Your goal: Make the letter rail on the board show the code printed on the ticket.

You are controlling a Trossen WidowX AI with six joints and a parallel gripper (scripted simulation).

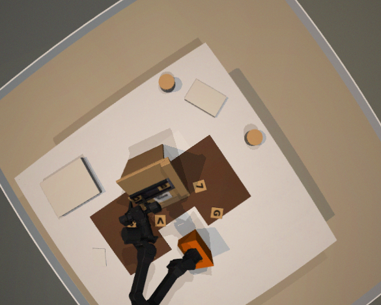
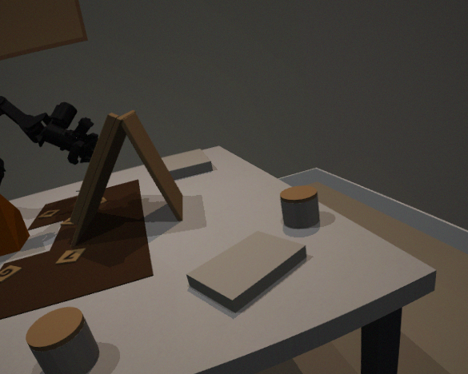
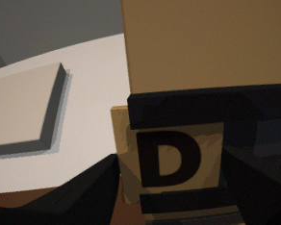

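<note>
Right now the white ticket is 9 cm to the right of my gripper tip, 8 cm below it and 6 cm behind it. Round my gripper tip: brown mat (17 cm behind, 16 cm below, 8 cm to the right); pale card (39 cm to the left, 17 cm behind, 16 cm below); flat slab (53 cm to the right, 24 cm ahead, 15 cm below).
</note>
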